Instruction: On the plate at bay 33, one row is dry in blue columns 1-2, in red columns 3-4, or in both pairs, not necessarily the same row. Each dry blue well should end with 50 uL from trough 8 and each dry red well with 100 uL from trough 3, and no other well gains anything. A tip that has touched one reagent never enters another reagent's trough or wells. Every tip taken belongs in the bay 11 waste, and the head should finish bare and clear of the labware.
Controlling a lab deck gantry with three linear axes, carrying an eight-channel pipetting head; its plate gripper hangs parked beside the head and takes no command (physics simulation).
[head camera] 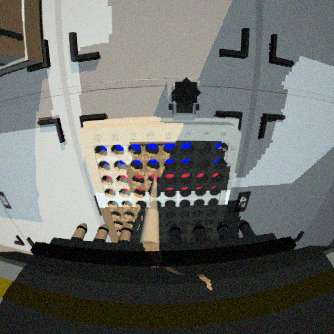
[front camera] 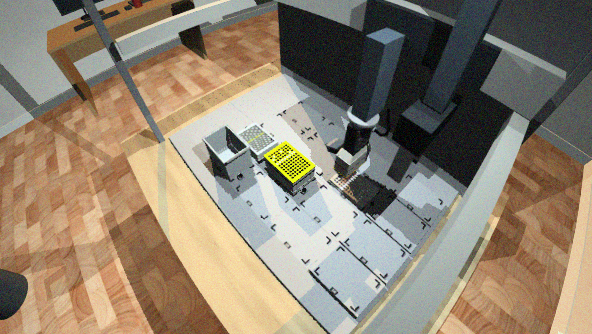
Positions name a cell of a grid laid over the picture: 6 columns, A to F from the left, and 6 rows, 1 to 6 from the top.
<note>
In view: a pipette tip (head camera: C5).
</note>
